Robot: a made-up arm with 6 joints. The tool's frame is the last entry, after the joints.
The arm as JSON. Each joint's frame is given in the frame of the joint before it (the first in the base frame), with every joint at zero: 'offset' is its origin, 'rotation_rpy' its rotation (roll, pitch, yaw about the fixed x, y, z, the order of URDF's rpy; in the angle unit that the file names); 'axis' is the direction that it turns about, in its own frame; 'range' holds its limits. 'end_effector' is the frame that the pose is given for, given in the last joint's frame.
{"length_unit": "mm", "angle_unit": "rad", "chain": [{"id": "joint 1", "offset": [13.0, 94.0, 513.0], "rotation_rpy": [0.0, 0.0, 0.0], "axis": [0.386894, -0.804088, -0.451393], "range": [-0.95, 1.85]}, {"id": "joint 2", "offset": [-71.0, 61.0, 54.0], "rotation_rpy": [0.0, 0.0, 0.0], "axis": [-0.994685, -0.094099, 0.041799], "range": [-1.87, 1.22]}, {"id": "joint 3", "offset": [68.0, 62.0, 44.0], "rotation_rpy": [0.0, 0.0, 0.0], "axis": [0.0, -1.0, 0.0], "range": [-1.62, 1.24]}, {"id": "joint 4", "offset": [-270.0, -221.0, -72.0], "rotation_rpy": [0.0, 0.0, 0.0], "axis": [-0.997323, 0.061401, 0.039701], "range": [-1.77, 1.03]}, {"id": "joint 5", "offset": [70.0, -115.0, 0.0], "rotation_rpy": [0.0, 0.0, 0.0], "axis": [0.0, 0.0, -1.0], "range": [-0.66, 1.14]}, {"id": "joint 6", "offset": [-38.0, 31.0, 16.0], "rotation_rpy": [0.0, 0.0, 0.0], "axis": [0.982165, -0.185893, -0.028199], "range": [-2.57, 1.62]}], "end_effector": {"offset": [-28.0, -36.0, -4.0], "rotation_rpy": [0.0, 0.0, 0.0]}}
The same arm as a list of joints. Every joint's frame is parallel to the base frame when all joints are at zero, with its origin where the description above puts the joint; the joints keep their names.
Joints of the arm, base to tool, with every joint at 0 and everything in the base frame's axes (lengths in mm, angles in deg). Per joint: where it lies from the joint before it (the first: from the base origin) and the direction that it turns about. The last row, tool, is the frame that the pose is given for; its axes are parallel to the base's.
joint 1: axis 0.386894 -0.804088 -0.451393 offset 13 94 513
joint 2: axis -0.994685 -0.094099 0.041799 offset -71 61 54
joint 3: axis 0 -1 0 offset 68 62 44
joint 4: axis -0.997323 0.061401 0.039701 offset -270 -221 -72
joint 5: axis 0 0 -1 offset 70 -115 0
joint 6: axis 0.982165 -0.185893 -0.028199 offset -38 31 16
tool: offset -28 -36 -4
Joint limits (deg, base to tool): -54.43..106 -107.14..69.9 -92.82..71.05 -101.41..59.01 -37.82..65.32 -147.25..92.82

